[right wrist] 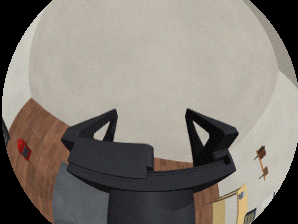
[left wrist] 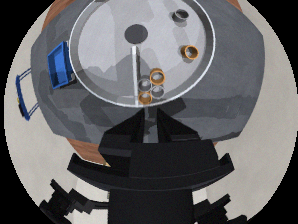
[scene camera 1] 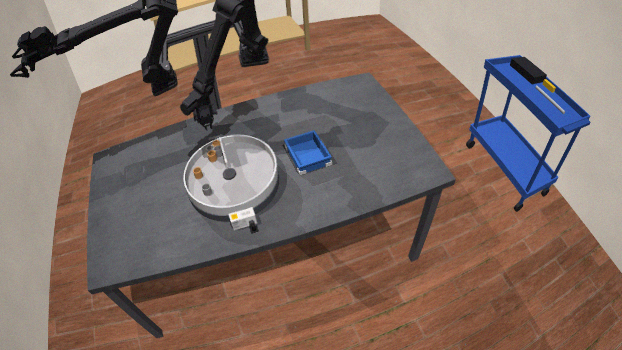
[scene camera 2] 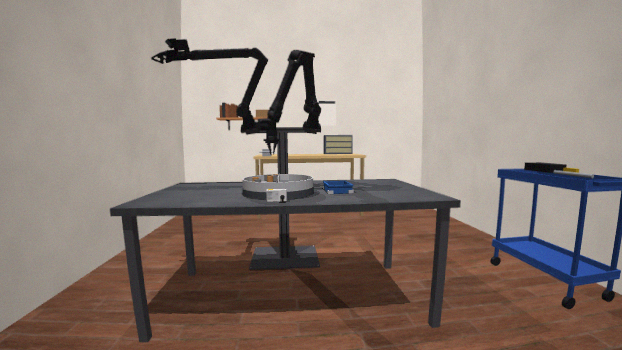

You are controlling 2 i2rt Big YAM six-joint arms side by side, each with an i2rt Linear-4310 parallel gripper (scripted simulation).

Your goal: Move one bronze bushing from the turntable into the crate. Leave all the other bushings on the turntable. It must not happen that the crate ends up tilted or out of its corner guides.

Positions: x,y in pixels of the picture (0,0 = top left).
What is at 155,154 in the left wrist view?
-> My left gripper.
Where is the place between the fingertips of my right gripper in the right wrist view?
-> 151,112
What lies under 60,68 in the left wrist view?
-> A blue crate.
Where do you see a blue crate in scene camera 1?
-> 307,151
